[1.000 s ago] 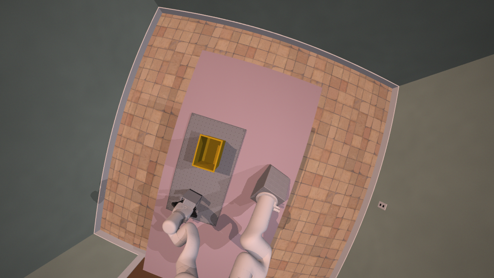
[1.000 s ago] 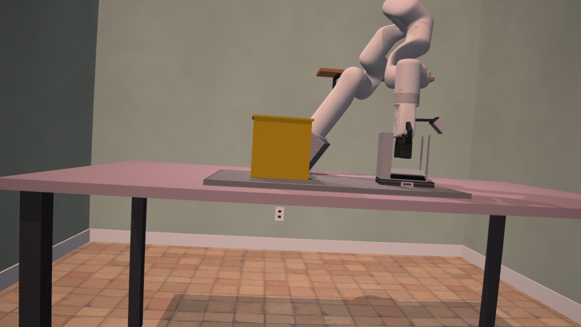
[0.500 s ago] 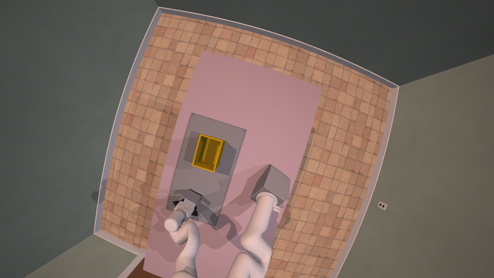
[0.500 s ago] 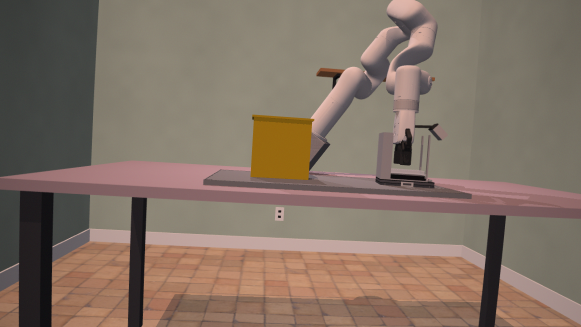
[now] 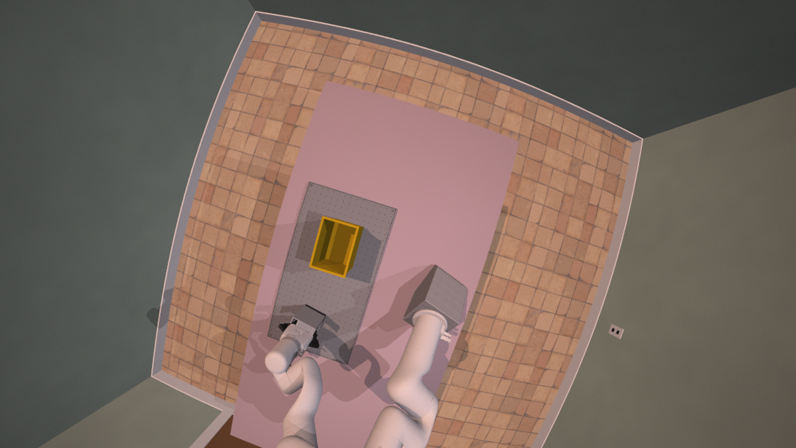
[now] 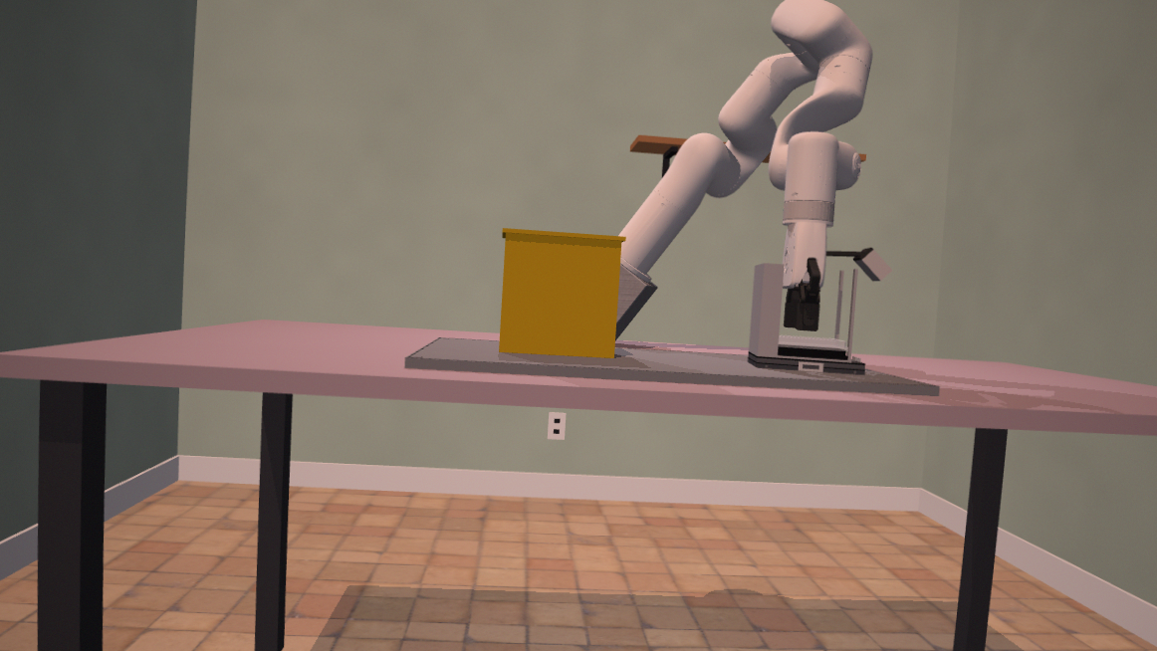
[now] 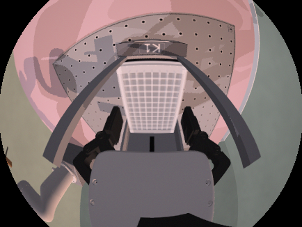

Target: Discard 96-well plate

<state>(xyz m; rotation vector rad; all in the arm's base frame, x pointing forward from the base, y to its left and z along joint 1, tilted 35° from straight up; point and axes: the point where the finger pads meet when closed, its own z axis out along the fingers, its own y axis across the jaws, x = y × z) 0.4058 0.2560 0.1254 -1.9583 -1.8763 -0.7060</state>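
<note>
My hand is 40 mm above the dark plate. From my hand the other things lie so: yellow plastics bin W1 (10 mm ahead, 370 mm to the right, 20 mm above).
</note>
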